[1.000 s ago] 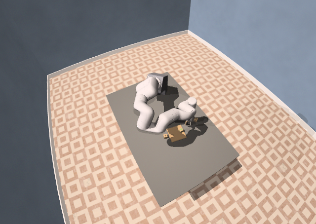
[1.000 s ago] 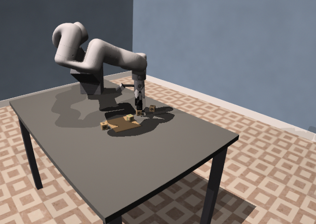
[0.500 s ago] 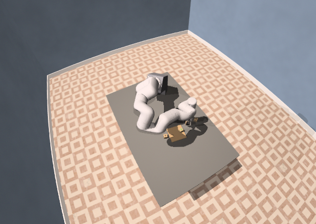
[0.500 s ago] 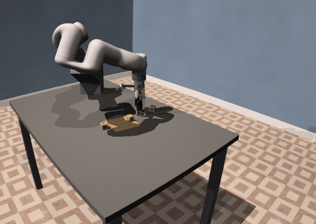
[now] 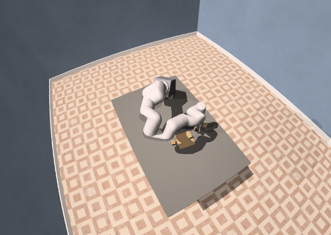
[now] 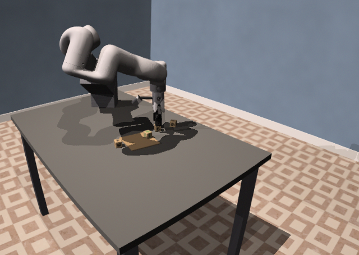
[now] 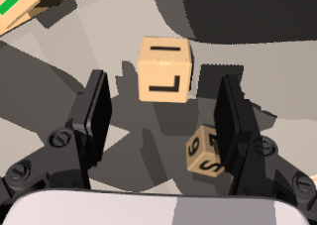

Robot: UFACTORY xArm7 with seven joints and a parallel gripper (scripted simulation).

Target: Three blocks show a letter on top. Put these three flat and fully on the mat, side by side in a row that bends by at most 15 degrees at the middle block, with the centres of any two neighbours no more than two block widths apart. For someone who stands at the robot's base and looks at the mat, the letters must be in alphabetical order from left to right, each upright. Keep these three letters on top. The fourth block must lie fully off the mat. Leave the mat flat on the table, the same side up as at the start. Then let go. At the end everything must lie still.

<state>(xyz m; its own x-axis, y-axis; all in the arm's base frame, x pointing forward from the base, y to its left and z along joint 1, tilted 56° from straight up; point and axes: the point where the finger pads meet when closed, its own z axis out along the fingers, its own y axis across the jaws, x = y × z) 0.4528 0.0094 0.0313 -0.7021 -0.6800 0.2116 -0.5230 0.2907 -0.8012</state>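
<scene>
My gripper is now 140 mm to the left of the tan mat, 50 mm above it and 10 mm past it.
</scene>
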